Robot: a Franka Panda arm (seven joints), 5 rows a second.
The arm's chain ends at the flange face. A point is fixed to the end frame.
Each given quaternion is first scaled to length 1.
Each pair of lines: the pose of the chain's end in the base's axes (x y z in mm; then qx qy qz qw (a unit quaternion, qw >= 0)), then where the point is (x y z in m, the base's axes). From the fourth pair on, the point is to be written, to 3 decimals.
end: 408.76 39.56 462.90 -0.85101 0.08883 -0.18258 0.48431
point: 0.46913 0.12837 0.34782
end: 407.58 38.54 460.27 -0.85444 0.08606 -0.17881 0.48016
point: 0.46663 0.12655 0.34390
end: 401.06 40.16 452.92 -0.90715 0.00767 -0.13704 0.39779
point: 0.44424 0.10922 0.31823
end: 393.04 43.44 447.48 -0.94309 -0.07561 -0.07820 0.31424
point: 0.419 0.090 0.299
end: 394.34 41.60 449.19 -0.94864 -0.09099 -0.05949 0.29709
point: 0.415 0.083 0.299
